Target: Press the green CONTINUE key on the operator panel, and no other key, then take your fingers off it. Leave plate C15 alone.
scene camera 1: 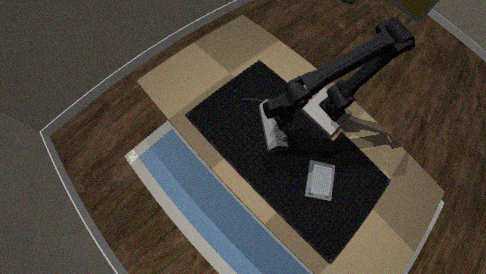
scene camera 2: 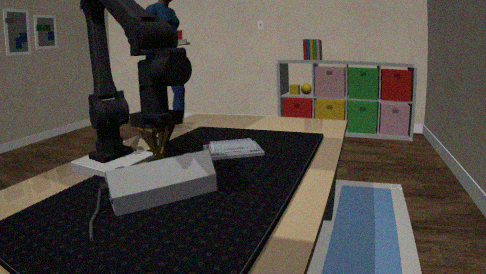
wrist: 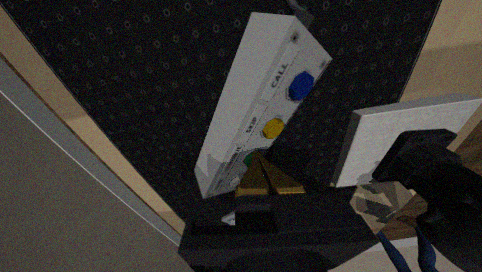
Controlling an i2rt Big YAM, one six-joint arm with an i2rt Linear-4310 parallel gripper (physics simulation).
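Places are measured from the arm's base along level axes (x ahead, y left, z up), in metres.
Where they show: gripper, fingertip midpoint: [scene camera 1: 280, 124] [wrist: 255, 154]; arm's base, link origin: [scene camera 1: 331, 108] [scene camera 2: 110, 155] [wrist: 405, 155].
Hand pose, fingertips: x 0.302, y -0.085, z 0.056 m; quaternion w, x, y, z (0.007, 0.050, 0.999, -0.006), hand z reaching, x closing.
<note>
Each offset is from my fingertips to the top centre of the thing. "pt": to the spot under its first point. Level surfaces: height alone.
The operator panel @[dx +0.010, dy -0.021, dz +0.012 m] [scene camera 1: 270, 131] [scene camera 2: 162, 181] [wrist: 232, 95] is a pale wedge-shaped box on the black mat. In the wrist view its sloped face has a blue CALL key @[dx -0.045, dy -0.075, dz +0.003 m] [wrist: 301, 86], a yellow SKIP key @[dx -0.021, dy -0.032, dz +0.003 m] [wrist: 273, 128] and the green CONTINUE key @[dx +0.003, dy +0.012, dz +0.003 m] [wrist: 248, 160], partly hidden by the fingertips. My gripper [scene camera 2: 159, 156] [wrist: 255, 154] is shut and empty, pointing down, its tips at the green key; whether they touch it I cannot tell. In scene camera 2 the panel's body hides the keys. Plate C15 @[dx +0.000, dy +0.297, dz -0.045 m] [scene camera 1: 320, 180] [scene camera 2: 235, 148] lies flat on the mat, apart from the gripper.
The arm's white base plate [scene camera 1: 320, 120] [scene camera 2: 90, 166] [wrist: 352, 150] stands beside the panel. A thin cable @[pt dx -0.035, dy -0.168, dz -0.065 m] [scene camera 2: 94, 215] runs from the panel's end over the black mat @[dz -0.071 m] [scene camera 1: 225, 130] [scene camera 2: 165, 245]. A shelf unit [scene camera 2: 345, 63] stands by the far wall, and a person [scene camera 2: 163, 14] is partly hidden behind the arm.
</note>
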